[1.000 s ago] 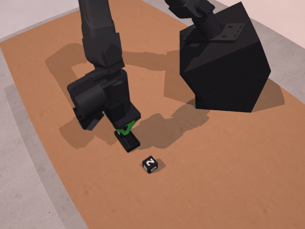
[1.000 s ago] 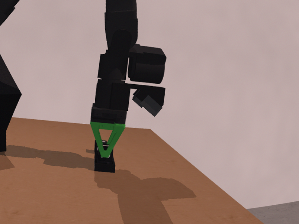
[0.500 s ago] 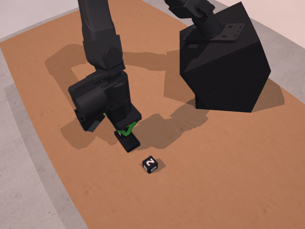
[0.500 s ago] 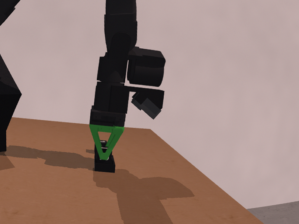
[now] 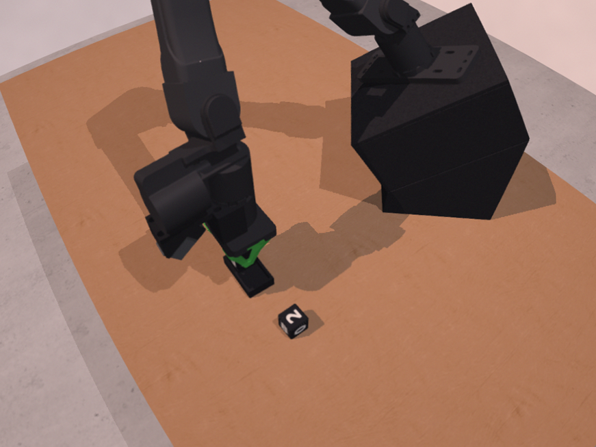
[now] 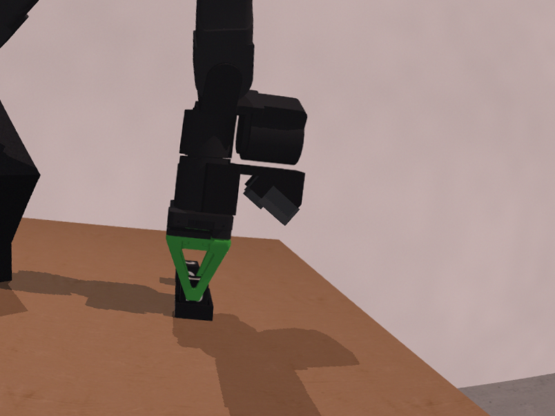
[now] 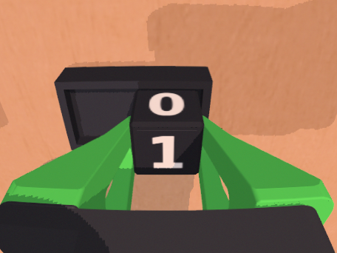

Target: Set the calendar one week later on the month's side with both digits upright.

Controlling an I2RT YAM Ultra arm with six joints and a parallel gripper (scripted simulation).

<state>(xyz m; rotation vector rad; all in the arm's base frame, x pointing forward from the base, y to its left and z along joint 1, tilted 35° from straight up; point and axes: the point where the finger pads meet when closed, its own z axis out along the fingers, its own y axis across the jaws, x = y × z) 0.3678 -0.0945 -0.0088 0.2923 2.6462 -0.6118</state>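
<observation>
Right now the black tray is 20 mm to the left of my hand, 20 mm below it and 10 mm ahead of it.
</observation>
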